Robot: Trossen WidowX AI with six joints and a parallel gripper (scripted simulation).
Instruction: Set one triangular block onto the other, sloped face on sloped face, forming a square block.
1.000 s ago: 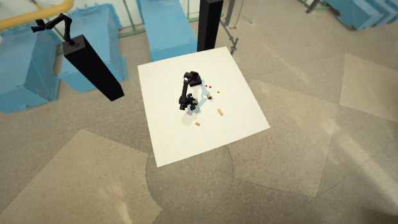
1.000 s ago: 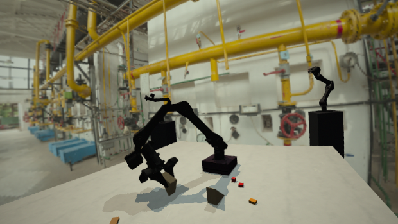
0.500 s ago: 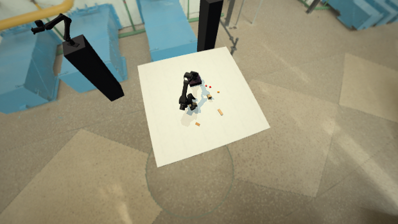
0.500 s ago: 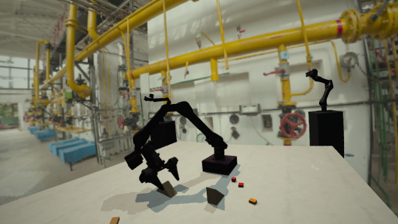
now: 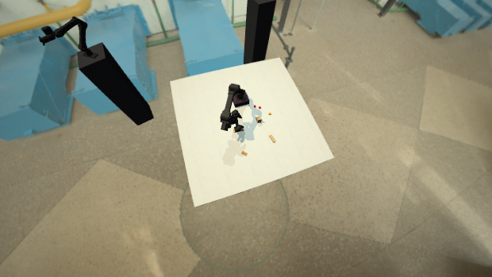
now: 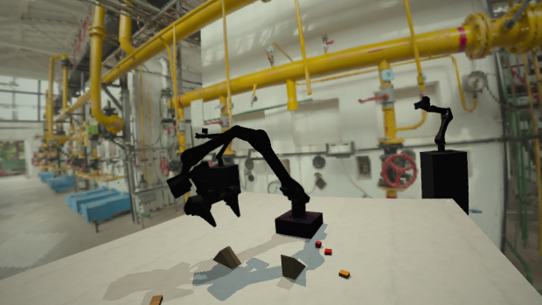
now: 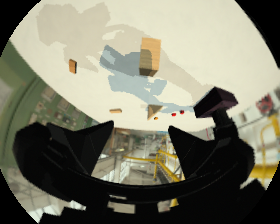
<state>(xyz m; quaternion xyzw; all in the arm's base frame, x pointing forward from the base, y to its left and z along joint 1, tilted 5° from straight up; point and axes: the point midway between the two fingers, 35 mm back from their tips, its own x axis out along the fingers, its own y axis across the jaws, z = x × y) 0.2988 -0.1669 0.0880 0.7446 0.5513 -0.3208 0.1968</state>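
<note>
The triangular block lies 12 cm below my gripper tip, 3 cm to the right of it and 1 cm behind it. Also, from my gripper tip: small orange block (32 cm to the left, 14 cm below, 1 cm behind).
</note>
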